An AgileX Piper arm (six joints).
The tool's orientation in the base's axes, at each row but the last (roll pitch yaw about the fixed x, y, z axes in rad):
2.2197, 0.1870, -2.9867
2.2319, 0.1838, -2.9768
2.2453, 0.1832, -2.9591
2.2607, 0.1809, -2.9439
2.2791, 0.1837, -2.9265
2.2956, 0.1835, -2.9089
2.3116, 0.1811, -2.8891
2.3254, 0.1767, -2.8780
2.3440, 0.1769, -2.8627
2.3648, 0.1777, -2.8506
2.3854, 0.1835, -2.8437
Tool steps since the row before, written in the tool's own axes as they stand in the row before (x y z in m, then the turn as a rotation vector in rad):
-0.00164, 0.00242, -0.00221, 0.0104, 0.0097, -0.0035
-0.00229, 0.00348, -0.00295, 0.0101, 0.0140, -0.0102
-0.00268, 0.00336, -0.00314, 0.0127, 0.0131, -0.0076
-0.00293, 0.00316, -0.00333, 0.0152, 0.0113, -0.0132
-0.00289, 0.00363, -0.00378, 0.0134, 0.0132, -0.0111
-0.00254, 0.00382, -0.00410, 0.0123, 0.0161, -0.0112
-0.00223, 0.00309, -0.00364, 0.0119, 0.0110, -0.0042
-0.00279, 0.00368, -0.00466, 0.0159, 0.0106, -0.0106
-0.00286, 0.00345, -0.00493, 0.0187, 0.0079, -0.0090
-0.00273, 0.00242, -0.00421, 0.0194, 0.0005, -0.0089
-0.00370, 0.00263, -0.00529, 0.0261, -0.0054, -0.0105
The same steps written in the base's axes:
0.00104, -0.00014, 0.00351, -0.0124, 0.0012, 0.0077
0.00143, 0.00004, 0.00490, -0.0130, -0.0016, 0.0152
0.00183, -0.00002, 0.00500, -0.0154, -0.0006, 0.0124
0.00213, -0.00014, 0.00501, -0.0171, -0.0065, 0.0141
0.00195, -0.00009, 0.00566, -0.0160, -0.0033, 0.0145
0.00156, -0.00018, 0.00595, -0.0158, -0.0014, 0.0169
0.00145, -0.00025, 0.00506, -0.0143, 0.0008, 0.0086
0.00188, -0.00040, 0.00627, -0.0175, -0.0052, 0.0120
0.00201, -0.00059, 0.00632, -0.0195, -0.0065, 0.0085
0.00213, -0.00064, 0.00511, -0.0177, -0.0115, 0.0032
0.00300, -0.00088, 0.00623, -0.0220, -0.0184, -0.0009

